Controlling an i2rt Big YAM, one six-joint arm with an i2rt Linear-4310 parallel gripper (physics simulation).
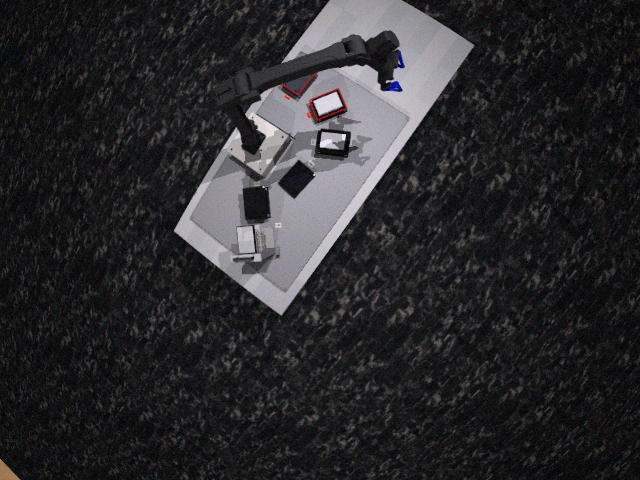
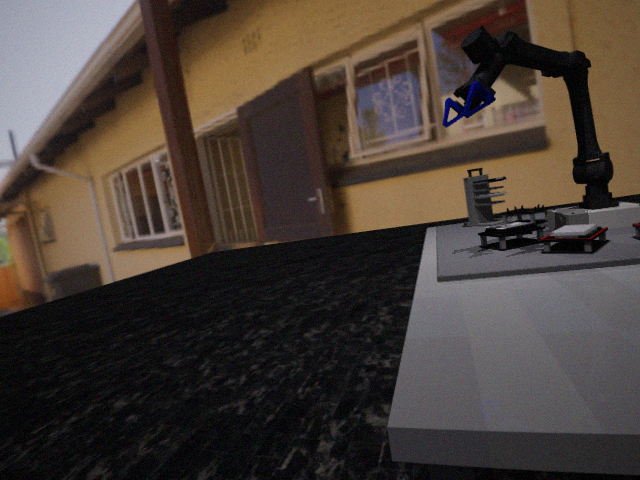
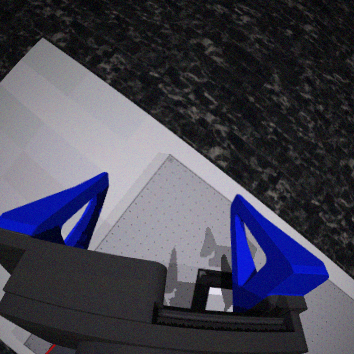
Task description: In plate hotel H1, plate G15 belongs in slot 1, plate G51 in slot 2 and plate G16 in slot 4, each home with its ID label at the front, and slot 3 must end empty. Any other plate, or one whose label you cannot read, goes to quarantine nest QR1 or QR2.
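Where they show: gripper, between the fingertips: (image 1: 402, 79) (image 2: 454, 121) (image 3: 171, 189); arm's base, origin of its link: (image 1: 254, 141) (image 2: 598, 206).
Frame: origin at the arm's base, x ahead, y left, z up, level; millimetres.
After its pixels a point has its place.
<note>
My gripper (image 1: 399, 75) @[x 506, y 486, z 327 mm] (image 2: 456, 120) @[x 506, y 486, z 327 mm] (image 3: 171, 189) @[x 506, y 486, z 327 mm] is open and empty, high above the table, beyond the red-rimmed nests. Plate hotel H1 (image 1: 247, 257) @[x 353, y -444, z 221 mm] (image 2: 471, 198) @[x 378, y -412, z 78 mm] stands upright at the table's far end; a pale plate (image 1: 246, 239) @[x 290, y -398, z 160 mm] shows at it from above, its slot unclear. One white plate (image 1: 333, 140) @[x 350, y 212, z 3 mm] (image 2: 512, 225) @[x 341, y 217, z 3 mm] (image 3: 216, 299) @[x 368, y 236, z 3 mm] lies on a black nest, partly shadowed. Another white plate (image 1: 327, 103) @[x 217, y 361, z -7 mm] (image 2: 576, 230) @[x 225, y 403, z -7 mm] lies on a red-rimmed nest. A second red-rimmed nest (image 1: 298, 86) @[x 30, y 369, z -21 mm] is partly hidden under the arm. No ID label is readable.
Two black nests (image 1: 296, 178) @[x 285, y -43, z -49 mm] (image 1: 256, 203) @[x 189, y -259, z -1 mm] with no visible white plate stand between the hotel and the arm's pale base (image 1: 270, 135) @[x 59, y 71, z 0 mm] (image 2: 620, 212) @[x -12, y 125, z -13 mm]. All stand on a grey mat (image 1: 305, 235) @[x 484, y -264, z -61 mm] (image 2: 480, 269) @[x 491, y 504, z -61 mm] (image 3: 150, 200) @[x 469, y 507, z -60 mm] on the pale table (image 1: 439, 46) @[x 523, y 990, z -74 mm] (image 2: 506, 361) @[x 530, y 974, z -74 mm] (image 3: 75, 110) @[x 547, y 836, z -73 mm].
</note>
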